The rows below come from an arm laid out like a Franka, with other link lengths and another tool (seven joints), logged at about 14 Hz.
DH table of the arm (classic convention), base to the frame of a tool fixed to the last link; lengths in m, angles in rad. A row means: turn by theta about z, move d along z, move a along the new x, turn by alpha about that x. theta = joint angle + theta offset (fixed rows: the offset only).
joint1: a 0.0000  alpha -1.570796  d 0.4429  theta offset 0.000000
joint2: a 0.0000  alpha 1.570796  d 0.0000  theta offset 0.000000
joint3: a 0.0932  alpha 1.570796  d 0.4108  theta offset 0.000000
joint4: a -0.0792  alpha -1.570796  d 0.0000  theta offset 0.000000
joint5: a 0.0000  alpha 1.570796  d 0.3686  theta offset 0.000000
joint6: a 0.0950  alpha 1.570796  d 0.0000  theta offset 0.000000
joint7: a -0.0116  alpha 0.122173  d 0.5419  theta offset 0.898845
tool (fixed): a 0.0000  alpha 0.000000  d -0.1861  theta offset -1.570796
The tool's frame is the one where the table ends.
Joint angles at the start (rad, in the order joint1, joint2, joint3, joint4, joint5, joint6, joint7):
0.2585, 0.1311, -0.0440, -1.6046, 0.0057, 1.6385, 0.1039
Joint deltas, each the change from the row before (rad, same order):
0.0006, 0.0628, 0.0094, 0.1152, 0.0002, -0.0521, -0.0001
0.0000, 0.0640, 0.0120, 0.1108, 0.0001, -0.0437, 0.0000
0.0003, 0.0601, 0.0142, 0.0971, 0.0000, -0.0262, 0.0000
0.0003, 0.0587, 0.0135, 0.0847, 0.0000, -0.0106, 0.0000
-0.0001, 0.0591, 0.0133, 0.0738, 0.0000, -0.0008, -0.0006
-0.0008, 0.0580, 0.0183, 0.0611, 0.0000, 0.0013, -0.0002
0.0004, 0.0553, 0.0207, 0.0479, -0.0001, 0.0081, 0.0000
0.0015, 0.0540, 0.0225, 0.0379, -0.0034, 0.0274, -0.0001
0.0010, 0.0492, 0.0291, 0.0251, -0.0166, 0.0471, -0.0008
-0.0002, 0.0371, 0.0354, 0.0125, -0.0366, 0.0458, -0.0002
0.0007, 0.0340, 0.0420, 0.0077, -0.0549, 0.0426, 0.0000
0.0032, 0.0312, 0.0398, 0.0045, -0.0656, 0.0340, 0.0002
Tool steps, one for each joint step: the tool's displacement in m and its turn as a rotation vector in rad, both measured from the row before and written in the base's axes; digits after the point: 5 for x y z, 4 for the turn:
0.02130, 0.01096, 0.00976, -0.0006, -0.0004, 0.0106
0.02098, 0.01233, 0.00589, 0.0017, -0.0027, 0.0124
0.02094, 0.01401, 0.00176, 0.0057, -0.0097, 0.0144
0.02161, 0.01401, -0.00309, 0.0083, -0.0137, 0.0131
0.02107, 0.01365, -0.00854, 0.0094, -0.0119, 0.0124
0.01663, 0.01514, -0.01400, 0.0105, -0.0017, 0.0150
0.01366, 0.01678, -0.01815, 0.0122, 0.0026, 0.0170
0.01622, 0.01866, -0.02110, 0.0151, -0.0077, 0.0179
0.01854, 0.01904, -0.02233, 0.0121, -0.0216, 0.0219
0.01515, 0.01468, -0.01881, -0.0019, -0.0259, 0.0261
0.01281, 0.01340, -0.01827, -0.0138, -0.0276, 0.0340
0.01000, 0.01026, -0.01768, -0.0257, -0.0251, 0.0374

